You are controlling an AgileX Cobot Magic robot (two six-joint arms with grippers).
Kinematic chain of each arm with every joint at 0, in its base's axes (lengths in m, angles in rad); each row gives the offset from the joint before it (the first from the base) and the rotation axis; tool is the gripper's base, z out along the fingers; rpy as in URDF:
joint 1: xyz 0 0 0.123 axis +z
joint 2: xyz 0 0 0 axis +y
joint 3: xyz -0.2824 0 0.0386 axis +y
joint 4: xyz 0.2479 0 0.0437 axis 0.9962 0 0.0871
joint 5: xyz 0 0 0 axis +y
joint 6: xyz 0.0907 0 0.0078 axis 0.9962 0 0.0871
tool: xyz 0 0 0 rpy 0 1.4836 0
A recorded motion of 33 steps. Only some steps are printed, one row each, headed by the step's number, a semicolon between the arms.
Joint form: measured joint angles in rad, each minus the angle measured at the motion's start. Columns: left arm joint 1, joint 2, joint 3, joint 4, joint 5, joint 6; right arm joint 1, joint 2, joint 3, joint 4, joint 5, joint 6.
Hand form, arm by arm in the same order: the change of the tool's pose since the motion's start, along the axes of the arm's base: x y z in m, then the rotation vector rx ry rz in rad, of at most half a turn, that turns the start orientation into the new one. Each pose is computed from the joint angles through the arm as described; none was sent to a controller.
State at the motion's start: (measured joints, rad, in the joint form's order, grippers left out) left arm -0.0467 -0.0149 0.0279 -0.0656 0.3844 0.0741; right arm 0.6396 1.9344 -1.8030 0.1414 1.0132 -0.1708
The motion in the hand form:
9: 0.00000 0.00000 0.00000 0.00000 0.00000 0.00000; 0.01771 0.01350 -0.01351 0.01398 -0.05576 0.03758
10: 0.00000 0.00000 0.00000 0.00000 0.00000 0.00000; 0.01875 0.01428 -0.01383 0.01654 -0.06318 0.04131
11: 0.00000 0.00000 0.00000 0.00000 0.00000 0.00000; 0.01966 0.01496 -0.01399 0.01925 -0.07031 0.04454
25: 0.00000 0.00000 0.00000 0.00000 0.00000 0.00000; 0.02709 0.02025 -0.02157 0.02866 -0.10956 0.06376
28: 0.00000 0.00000 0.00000 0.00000 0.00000 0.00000; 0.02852 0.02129 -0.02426 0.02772 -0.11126 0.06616
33: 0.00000 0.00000 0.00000 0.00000 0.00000 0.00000; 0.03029 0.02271 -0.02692 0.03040 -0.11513 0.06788
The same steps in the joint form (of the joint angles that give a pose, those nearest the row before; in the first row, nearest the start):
9: 0.0000 0.0000 0.0000 0.0000 0.0000 0.0000; 0.0005 0.0752 -0.0562 0.0067 -0.0662 -0.0552
10: 0.0000 0.0000 0.0000 0.0000 0.0000 0.0000; 0.0005 0.0784 -0.0587 0.0076 -0.0737 -0.0611
11: 0.0000 0.0000 0.0000 0.0000 0.0000 0.0000; 0.0005 0.0809 -0.0609 0.0085 -0.0809 -0.0663
25: 0.0000 0.0000 0.0000 0.0000 0.0000 0.0000; 0.0005 0.1084 -0.0688 0.0120 -0.1342 -0.0998
28: 0.0000 0.0000 0.0000 0.0000 0.0000 0.0000; 0.0005 0.1158 -0.0703 0.0126 -0.1406 -0.1039
33: 0.0000 0.0000 0.0000 0.0000 0.0000 0.0000; 0.0005 0.1242 -0.0727 0.0153 -0.1509 -0.1084

